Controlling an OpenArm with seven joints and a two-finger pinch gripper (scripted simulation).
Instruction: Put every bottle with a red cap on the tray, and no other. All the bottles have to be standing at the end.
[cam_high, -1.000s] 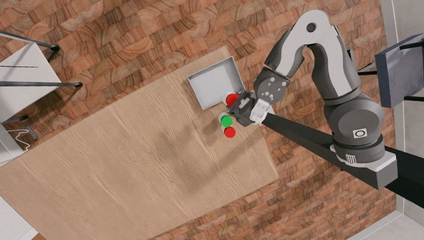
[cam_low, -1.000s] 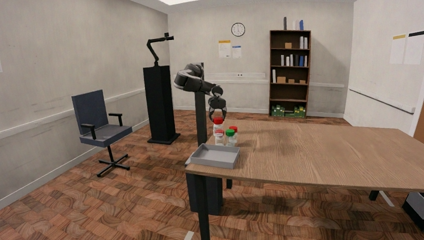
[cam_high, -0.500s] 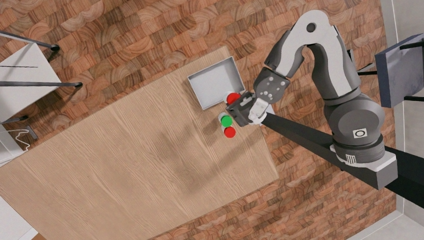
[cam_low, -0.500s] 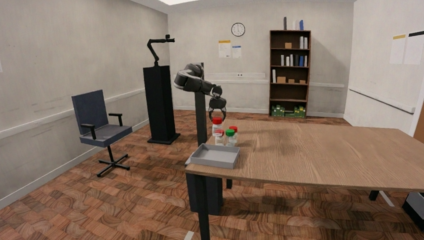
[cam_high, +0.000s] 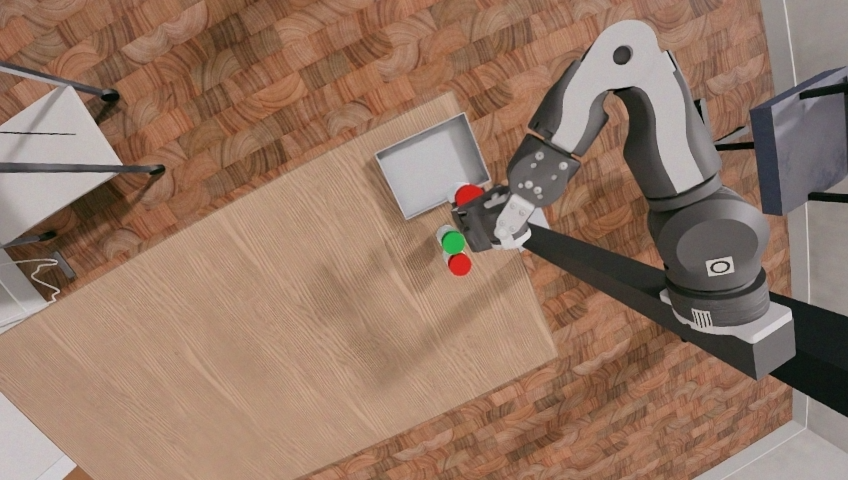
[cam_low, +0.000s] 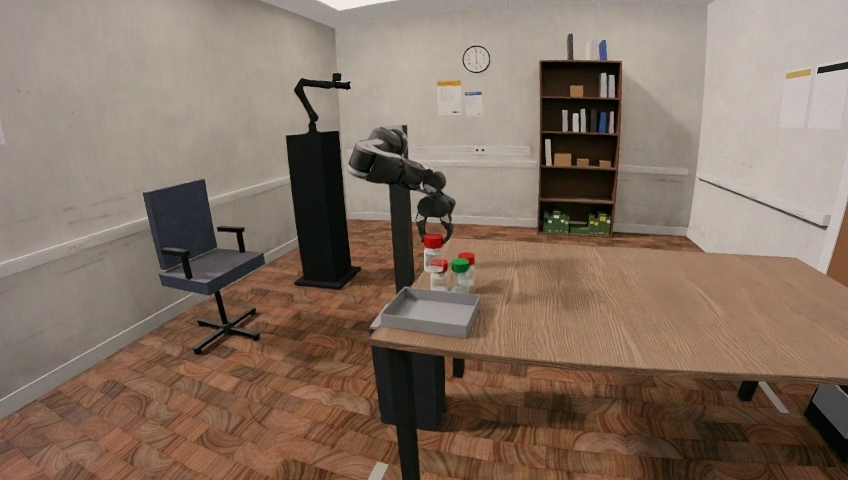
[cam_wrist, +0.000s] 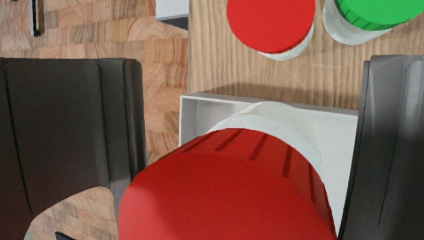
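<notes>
Right now my hand is 1 cm short of the grey tray, 10 cm to the left of it and 19 cm above it. Round my hand: green-capped bottle: 6 cm ahead, 8 cm to the left, 16 cm below.
</notes>
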